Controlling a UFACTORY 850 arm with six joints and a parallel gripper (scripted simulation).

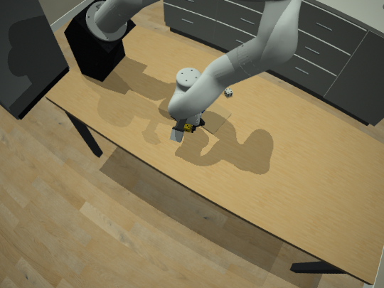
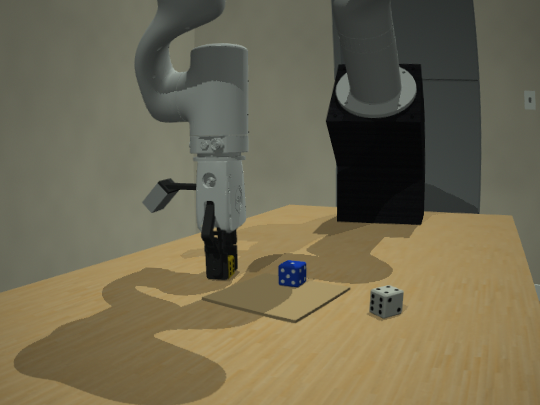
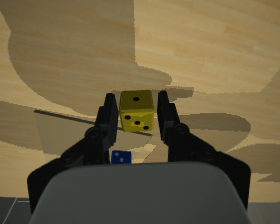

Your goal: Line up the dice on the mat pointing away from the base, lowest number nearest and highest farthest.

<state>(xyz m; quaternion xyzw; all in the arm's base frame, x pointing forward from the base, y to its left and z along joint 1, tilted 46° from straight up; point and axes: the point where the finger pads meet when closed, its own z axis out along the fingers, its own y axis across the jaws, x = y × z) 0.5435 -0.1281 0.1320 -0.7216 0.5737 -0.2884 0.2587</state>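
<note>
Now: the yellow die 1 cm below my hand. From my hand the other things lie so: white die (26 cm to the left, 7 cm ahead, 1 cm below); then tan mat (11 cm to the left, 5 cm ahead, 2 cm below); then blue die (11 cm to the left).
</note>
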